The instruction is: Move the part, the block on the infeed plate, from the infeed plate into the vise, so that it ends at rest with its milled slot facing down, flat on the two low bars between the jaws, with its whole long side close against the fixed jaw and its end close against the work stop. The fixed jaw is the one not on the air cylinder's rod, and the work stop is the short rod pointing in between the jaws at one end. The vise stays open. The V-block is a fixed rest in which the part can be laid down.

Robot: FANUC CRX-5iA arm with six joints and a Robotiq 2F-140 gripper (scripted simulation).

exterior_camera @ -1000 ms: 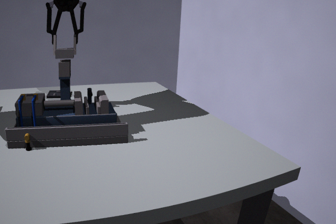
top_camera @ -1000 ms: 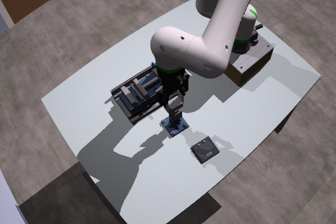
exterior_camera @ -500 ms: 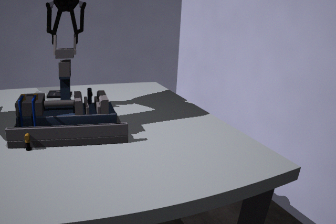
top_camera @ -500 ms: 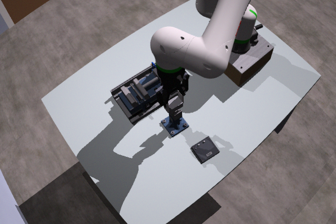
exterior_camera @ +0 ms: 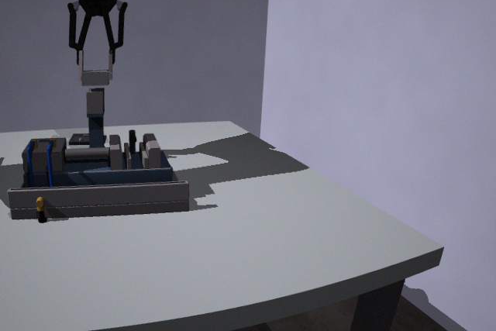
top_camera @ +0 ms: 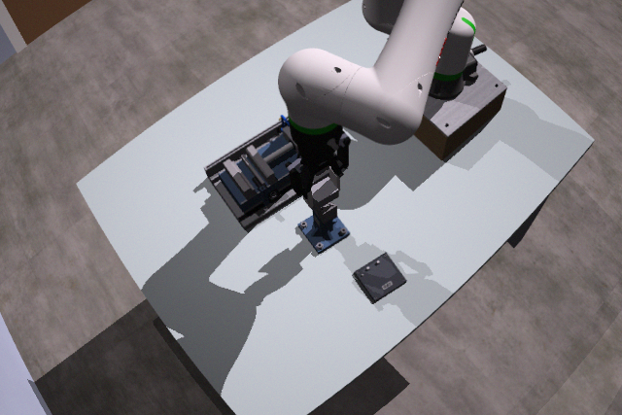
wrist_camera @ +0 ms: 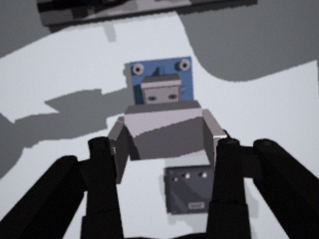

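The fixed jaw lies 190 mm to the right of my hand, 140 mm below it and 120 mm ahead of it. From my hand the other things lie so: part 30 mm below; then blue work stop 150 mm below, 130 mm to the right, 90 mm ahead; then black work stop 150 mm to the right, 120 mm below, 90 mm ahead.
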